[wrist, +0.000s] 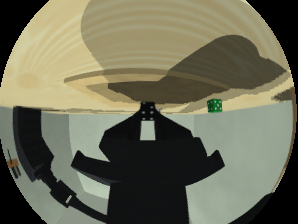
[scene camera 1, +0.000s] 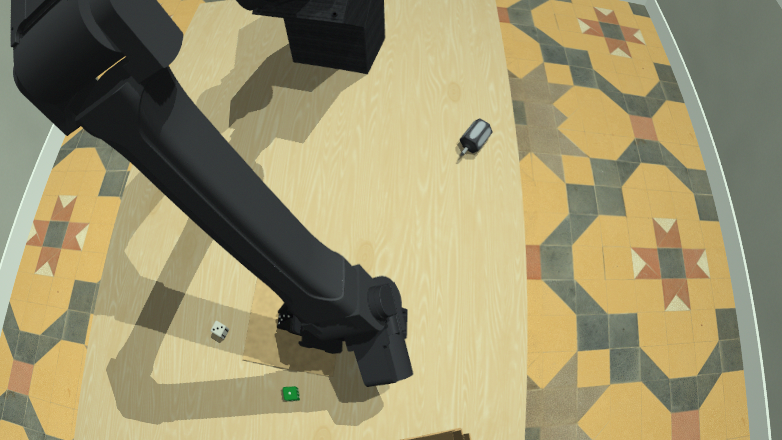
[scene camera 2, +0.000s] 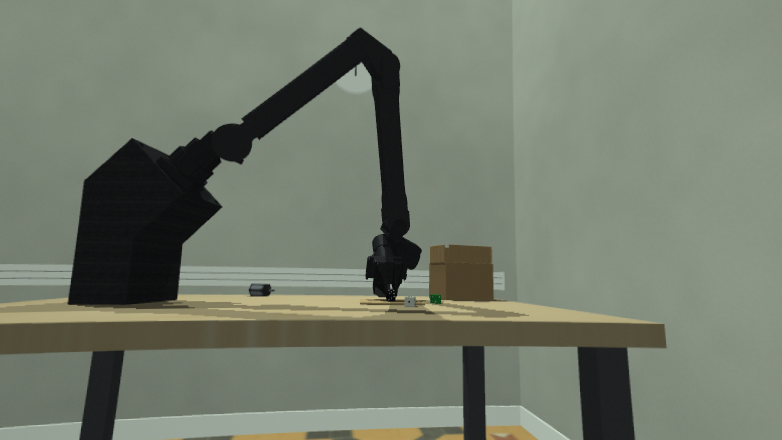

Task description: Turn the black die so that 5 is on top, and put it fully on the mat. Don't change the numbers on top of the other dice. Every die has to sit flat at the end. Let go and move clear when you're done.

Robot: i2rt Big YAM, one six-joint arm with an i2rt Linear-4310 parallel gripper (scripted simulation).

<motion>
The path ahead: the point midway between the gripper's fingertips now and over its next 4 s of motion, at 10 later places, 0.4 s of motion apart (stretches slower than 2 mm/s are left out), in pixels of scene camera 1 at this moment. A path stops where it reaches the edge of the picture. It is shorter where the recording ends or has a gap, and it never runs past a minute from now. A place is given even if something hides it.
My gripper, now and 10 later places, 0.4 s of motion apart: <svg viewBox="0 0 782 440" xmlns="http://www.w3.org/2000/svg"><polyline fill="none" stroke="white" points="280,320 284,318 300,315 300,314 293,310 294,300 268,288 263,300 263,301 260,296 254,281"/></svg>
</motion>
